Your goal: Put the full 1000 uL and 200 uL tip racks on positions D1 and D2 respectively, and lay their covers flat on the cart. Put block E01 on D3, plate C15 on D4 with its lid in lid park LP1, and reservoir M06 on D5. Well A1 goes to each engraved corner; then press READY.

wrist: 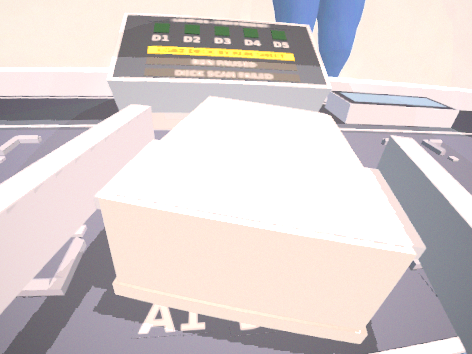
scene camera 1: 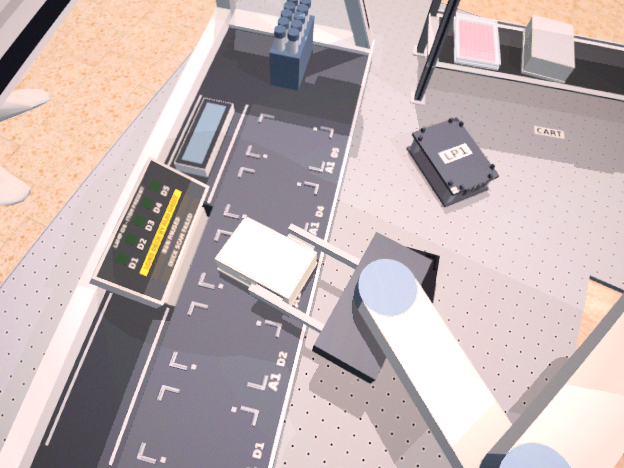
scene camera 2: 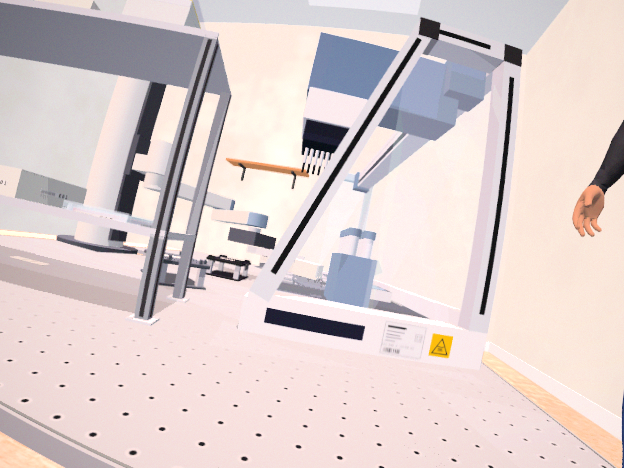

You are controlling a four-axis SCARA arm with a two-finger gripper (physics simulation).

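Observation:
My gripper is shut on a white block, with one finger along each side. No label shows on the block. It is low over position D3, its edges turned a little against the corner brackets; I cannot tell whether it touches the deck. Its shadow falls beside it. The corner brackets of D1, D2, D4 and D5 show without labware. The dark lid park LP1 stands beside the deck. A pink-topped plate and a grey box are on the raised shelf.
The status console stands along the deck's far side, beside a blue-screened unit. A blue tube block is past D5. A dark stand is partly hidden under the gripper body. Shelf posts rise near the frame.

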